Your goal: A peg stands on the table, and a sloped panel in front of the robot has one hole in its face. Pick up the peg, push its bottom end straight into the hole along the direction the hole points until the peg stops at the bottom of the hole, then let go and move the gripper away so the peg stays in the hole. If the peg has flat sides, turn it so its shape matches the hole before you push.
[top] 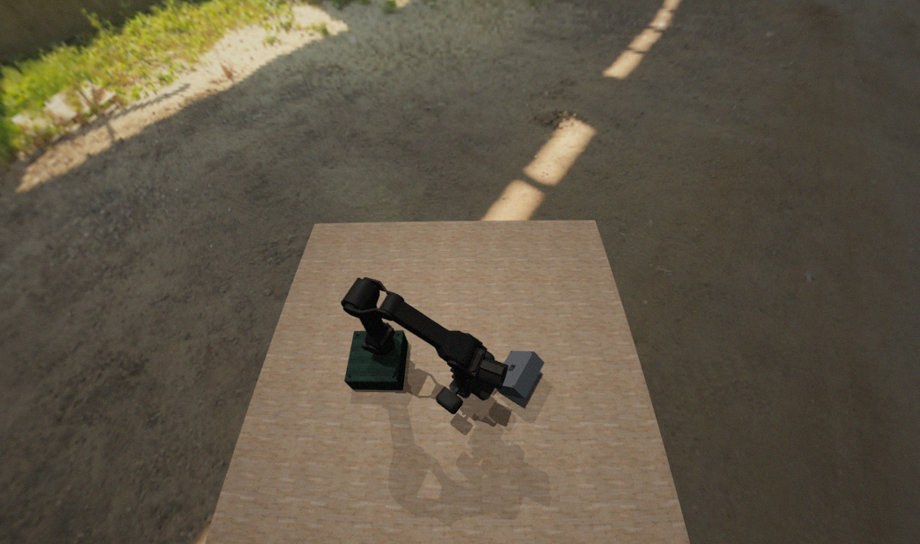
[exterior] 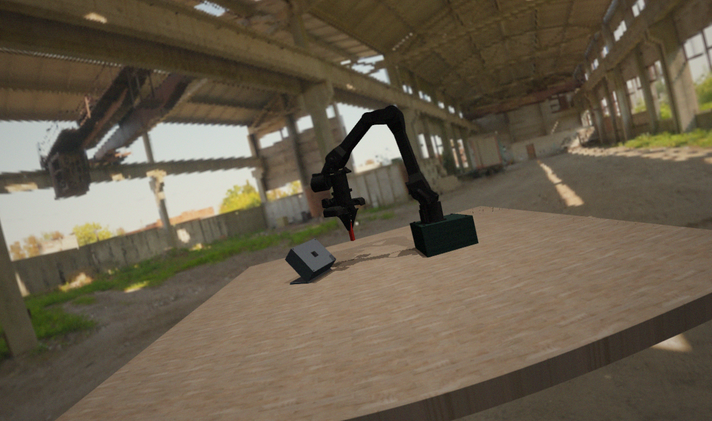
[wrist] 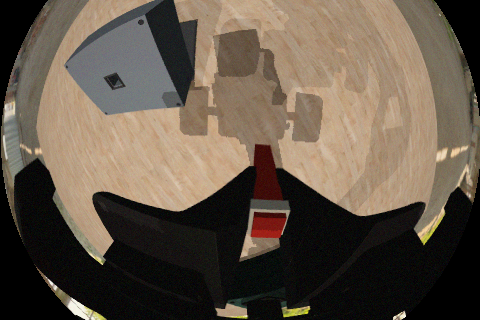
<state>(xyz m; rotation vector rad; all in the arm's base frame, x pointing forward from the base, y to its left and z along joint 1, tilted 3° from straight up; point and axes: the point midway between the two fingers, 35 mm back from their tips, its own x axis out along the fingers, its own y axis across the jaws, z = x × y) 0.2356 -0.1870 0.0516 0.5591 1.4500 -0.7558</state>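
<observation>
My gripper tip is now 16 cm short of the grey sloped panel, 6 cm above it and 3 cm to the right of it. Also, from my gripper tip: red peg (2 cm above).
</observation>
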